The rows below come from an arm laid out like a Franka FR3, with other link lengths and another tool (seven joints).
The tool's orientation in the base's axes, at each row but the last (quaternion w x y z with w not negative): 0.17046, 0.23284, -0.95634, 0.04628; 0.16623, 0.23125, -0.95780, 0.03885; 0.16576, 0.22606, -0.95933, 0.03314; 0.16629, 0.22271, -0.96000, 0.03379; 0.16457, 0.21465, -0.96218, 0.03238; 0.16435, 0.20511, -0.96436, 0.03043; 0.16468, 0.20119, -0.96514, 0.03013; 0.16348, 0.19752, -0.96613, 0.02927; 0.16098, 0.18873, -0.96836, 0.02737
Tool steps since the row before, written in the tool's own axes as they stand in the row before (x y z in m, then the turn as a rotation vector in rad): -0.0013, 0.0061, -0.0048, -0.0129, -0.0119, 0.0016; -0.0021, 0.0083, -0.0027, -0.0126, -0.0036, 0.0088; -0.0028, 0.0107, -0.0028, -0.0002, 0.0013, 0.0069; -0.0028, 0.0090, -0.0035, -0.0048, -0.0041, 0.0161; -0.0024, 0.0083, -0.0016, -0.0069, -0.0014, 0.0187; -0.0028, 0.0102, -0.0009, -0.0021, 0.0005, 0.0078; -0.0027, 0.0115, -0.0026, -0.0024, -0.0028, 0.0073; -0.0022, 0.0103, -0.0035, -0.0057, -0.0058, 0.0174; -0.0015, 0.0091, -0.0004, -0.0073, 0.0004, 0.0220
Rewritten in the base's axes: -0.0003, 0.0068, 0.0040, 0.0158, -0.0053, -0.0059; -0.0012, 0.0087, 0.0019, 0.0096, 0.0009, -0.0125; -0.0016, 0.0112, 0.0018, -0.0025, 0.0003, -0.0066; -0.0005, 0.0097, 0.0024, 0.0010, -0.0039, -0.0168; -0.0010, 0.0087, 0.0008, 0.0008, -0.0010, -0.0199; -0.0014, 0.0105, 0.0000, -0.0008, 0.0003, -0.0081; -0.0015, 0.0119, 0.0017, 0.0010, -0.0026, -0.0077; -0.0011, 0.0107, 0.0027, 0.0019, -0.0053, -0.0184; -0.0020, 0.0090, 0.0000, -0.0004, 0.0005, -0.0232
